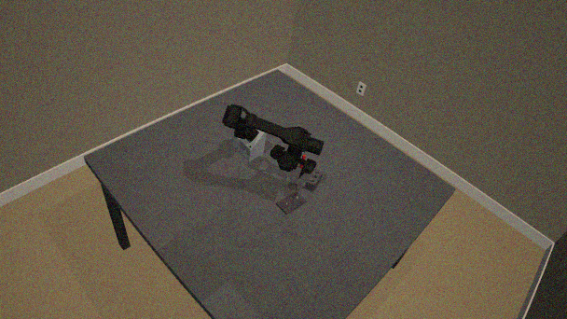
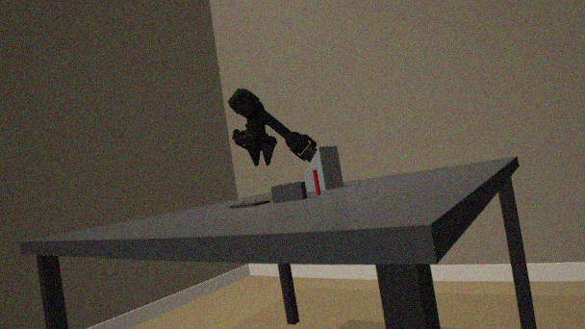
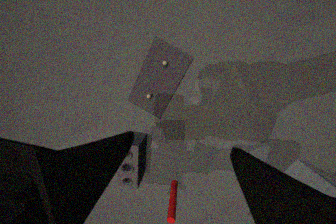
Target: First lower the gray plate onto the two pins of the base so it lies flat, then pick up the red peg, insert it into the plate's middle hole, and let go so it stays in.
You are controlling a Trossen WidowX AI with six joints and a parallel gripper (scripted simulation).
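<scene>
Right now my gripper tip is 30 mm short of the gray plate, 130 mm to the right of it and 80 mm above it. From my gripper tip the other things lie so: red peg (80 mm behind, 160 mm to the left, 80 mm below); then flat base (60 mm ahead, 20 mm to the right, 110 mm below).
</scene>
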